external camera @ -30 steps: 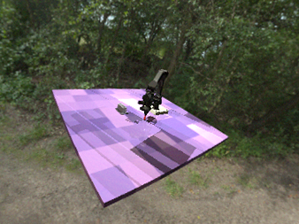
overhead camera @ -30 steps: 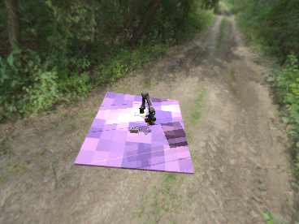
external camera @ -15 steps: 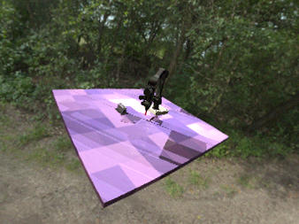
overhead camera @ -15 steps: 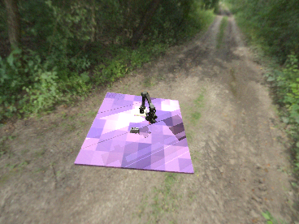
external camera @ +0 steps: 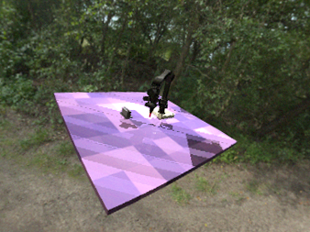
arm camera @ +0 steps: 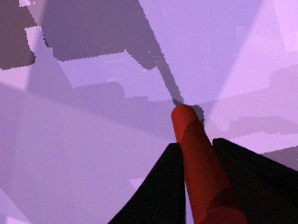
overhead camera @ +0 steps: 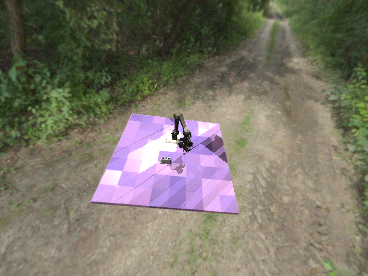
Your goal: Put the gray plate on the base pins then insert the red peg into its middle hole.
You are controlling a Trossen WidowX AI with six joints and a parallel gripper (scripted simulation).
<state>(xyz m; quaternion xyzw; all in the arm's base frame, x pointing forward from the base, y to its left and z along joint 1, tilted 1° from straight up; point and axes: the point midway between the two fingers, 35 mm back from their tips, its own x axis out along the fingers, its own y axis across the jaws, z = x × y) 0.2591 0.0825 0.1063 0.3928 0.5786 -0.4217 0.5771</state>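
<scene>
Now: the gray plate 80 mm ahead of my gripper tip, 200 mm to the right of it and 60 mm below it. Also, from my gripper tip: pin base (80 mm ahead, 200 mm to the right, 100 mm below); then red peg (right at my gripper tip).
</scene>
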